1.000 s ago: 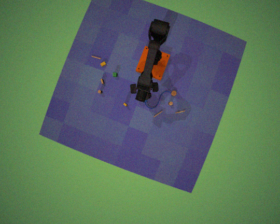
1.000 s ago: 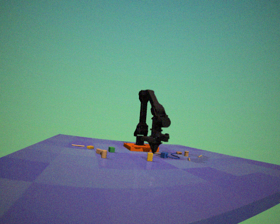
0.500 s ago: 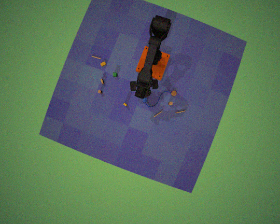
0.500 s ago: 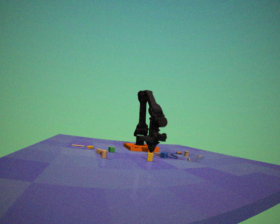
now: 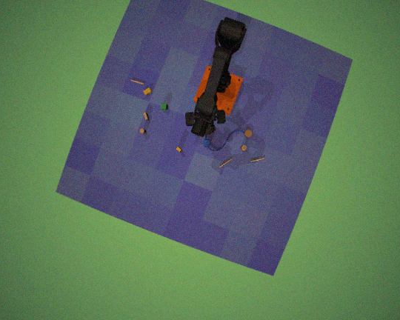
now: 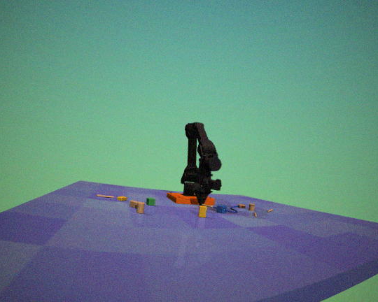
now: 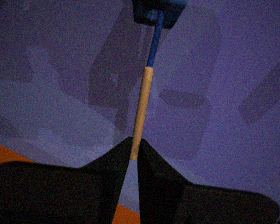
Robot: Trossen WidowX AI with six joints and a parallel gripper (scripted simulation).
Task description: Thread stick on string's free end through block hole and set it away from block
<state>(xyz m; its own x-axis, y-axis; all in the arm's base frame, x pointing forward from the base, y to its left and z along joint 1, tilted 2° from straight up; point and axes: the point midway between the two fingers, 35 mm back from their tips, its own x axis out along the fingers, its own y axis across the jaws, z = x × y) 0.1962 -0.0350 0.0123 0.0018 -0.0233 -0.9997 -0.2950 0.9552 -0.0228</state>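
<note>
Right now the thin wooden stick is 4 cm ahead of my gripper tip, 1 cm to the left of it and 1 cm above it. The rest, counted from my gripper tip: blue block: 11 cm ahead, 3 cm to the left, 1 cm above; then green cube: 3 cm behind, 22 cm to the right; then round wooden button: 1 cm ahead, 24 cm to the left.
</note>
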